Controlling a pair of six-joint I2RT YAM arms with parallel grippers.
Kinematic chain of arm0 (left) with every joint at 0, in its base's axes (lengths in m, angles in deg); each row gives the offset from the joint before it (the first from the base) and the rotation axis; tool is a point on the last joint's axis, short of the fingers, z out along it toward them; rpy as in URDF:
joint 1: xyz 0 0 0.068 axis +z
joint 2: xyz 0.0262 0.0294 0.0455 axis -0.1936 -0.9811 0
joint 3: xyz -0.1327 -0.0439 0.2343 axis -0.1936 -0.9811 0
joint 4: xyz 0.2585 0.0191 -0.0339 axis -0.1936 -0.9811 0
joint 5: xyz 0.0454 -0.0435 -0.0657 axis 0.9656 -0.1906 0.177
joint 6: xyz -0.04 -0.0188 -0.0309 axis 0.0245 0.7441 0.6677
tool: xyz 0 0 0 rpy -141.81 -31.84 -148.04
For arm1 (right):
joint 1: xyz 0 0 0.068 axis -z
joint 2: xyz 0.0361 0.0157 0.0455 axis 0.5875 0.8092 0
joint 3: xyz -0.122 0.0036 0.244 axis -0.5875 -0.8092 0
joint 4: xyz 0.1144 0.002 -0.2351 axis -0.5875 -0.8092 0
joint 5: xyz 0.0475 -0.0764 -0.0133 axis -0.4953 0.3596 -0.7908
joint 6: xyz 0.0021 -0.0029 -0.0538 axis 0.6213 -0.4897 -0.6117
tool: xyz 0 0 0 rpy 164.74 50.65 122.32
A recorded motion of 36 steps. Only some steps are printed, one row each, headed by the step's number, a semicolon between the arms.
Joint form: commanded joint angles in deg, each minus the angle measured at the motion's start. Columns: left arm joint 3, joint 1, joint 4, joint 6, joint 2, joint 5; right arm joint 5, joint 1, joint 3, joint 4, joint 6, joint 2.
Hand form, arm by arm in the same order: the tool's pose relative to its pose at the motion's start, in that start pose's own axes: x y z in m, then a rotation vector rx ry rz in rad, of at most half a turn. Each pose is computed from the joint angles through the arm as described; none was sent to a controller.
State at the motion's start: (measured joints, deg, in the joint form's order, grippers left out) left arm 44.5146 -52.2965 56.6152 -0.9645 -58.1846 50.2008; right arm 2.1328 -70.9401 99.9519 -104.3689 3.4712 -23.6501
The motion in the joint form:
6: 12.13 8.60 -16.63 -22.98 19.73 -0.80; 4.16 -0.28 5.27 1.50 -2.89 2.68
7: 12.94 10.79 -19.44 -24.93 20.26 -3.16; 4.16 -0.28 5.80 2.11 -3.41 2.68
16: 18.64 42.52 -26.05 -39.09 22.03 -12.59; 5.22 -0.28 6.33 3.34 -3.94 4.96
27: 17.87 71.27 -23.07 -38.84 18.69 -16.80; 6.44 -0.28 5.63 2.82 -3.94 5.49
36: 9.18 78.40 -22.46 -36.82 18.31 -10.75; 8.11 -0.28 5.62 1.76 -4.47 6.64
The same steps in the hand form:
6: -0.1232 -0.0633 -0.1635 0.1091 -0.2666 0.3132; -0.0217 0.0039 -0.0058 0.0463 -0.0868 -0.0443
7: -0.1343 -0.0548 -0.1705 0.0931 -0.2448 0.3328; -0.0243 0.0046 -0.0082 0.0414 -0.1057 -0.0512
16: -0.2774 0.0802 -0.2699 -0.1753 -0.4725 0.3193; -0.0302 0.0067 0.0043 0.0621 -0.1015 -0.0607
27: -0.3316 0.2451 -0.3748 -0.4557 -0.6856 0.0496; -0.0277 0.0056 0.0109 0.0906 -0.0777 -0.0637
36: -0.3070 0.3183 -0.3839 -0.6513 -0.6695 -0.1615; -0.0267 0.0048 0.0186 0.1291 -0.0476 -0.0776

